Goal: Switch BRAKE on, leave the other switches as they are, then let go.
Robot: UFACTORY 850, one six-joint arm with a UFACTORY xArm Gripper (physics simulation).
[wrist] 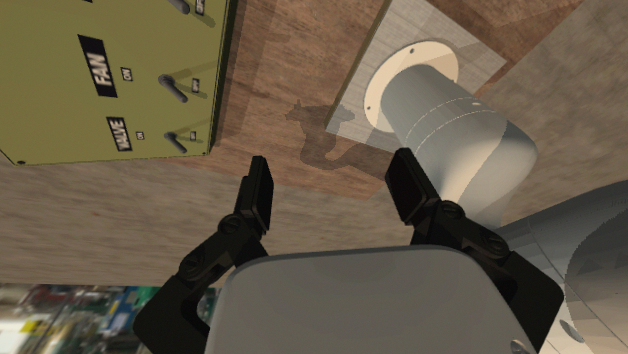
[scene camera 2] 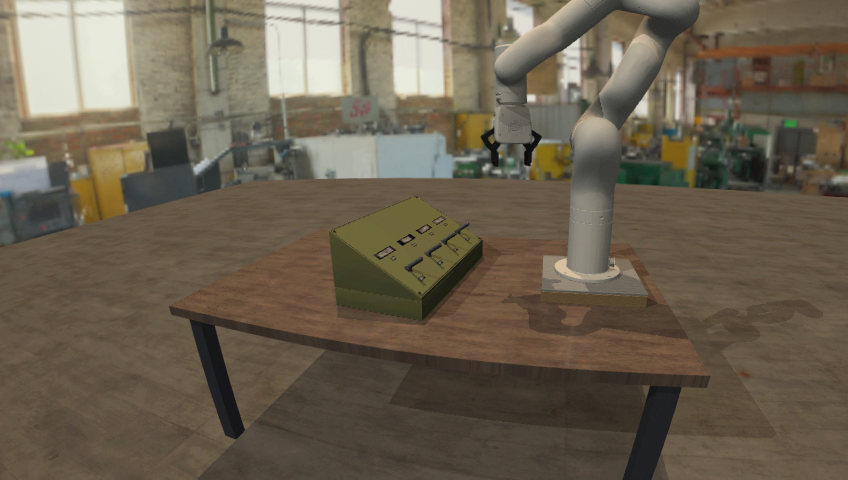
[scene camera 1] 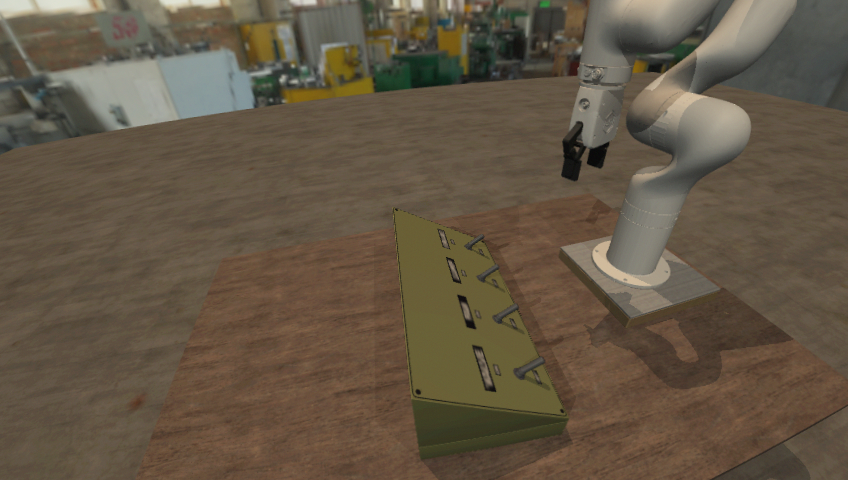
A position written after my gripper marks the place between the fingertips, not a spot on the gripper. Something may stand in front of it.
I see my gripper (scene camera 2: pixel 511 165) and an olive switch panel (scene camera 1: pixel 467 391).
My gripper is seen too in the wrist view (wrist: pixel 330 166). The olive switch panel shows as well in the wrist view (wrist: pixel 88 88) and in scene camera 2 (scene camera 2: pixel 370 255).
